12 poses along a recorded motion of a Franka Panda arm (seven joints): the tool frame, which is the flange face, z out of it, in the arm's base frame.
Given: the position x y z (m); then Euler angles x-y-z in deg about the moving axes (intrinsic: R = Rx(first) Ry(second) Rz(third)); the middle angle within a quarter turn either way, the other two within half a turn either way.
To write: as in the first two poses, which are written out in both.
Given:
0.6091 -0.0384 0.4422 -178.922 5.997 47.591
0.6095 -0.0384 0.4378 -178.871 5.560 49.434
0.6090 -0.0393 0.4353 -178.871 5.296 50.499
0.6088 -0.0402 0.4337 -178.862 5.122 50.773
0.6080 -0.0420 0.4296 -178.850 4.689 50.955
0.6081 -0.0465 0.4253 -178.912 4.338 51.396
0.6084 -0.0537 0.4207 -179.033 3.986 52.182
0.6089 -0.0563 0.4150 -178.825 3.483 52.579
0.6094 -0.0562 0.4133 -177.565 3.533 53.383
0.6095 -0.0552 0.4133 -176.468 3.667 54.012
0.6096 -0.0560 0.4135 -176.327 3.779 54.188
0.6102 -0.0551 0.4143 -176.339 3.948 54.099
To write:
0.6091 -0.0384 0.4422 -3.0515 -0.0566 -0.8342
0.6095 -0.0384 0.4378 -3.0550 -0.0480 -0.8658
0.6090 -0.0393 0.4353 -3.0577 -0.0435 -0.8841
0.6088 -0.0402 0.4337 -3.0597 -0.0411 -0.8887
0.6080 -0.0420 0.4296 -3.0654 -0.0359 -0.8915
0.6081 -0.0465 0.4253 -3.0705 -0.0324 -0.8989
0.6084 -0.0537 0.4207 -3.0763 -0.0293 -0.9123
0.6089 -0.0563 0.4150 -3.0808 -0.0206 -0.9189
0.6094 -0.0562 0.4133 -3.0668 -0.0026 -0.9331
0.6095 -0.0552 0.4133 -3.0536 0.0123 -0.9441
0.6096 -0.0560 0.4135 -3.0506 0.0135 -0.9473
0.6102 -0.0551 0.4143 -3.0484 0.0114 -0.9459

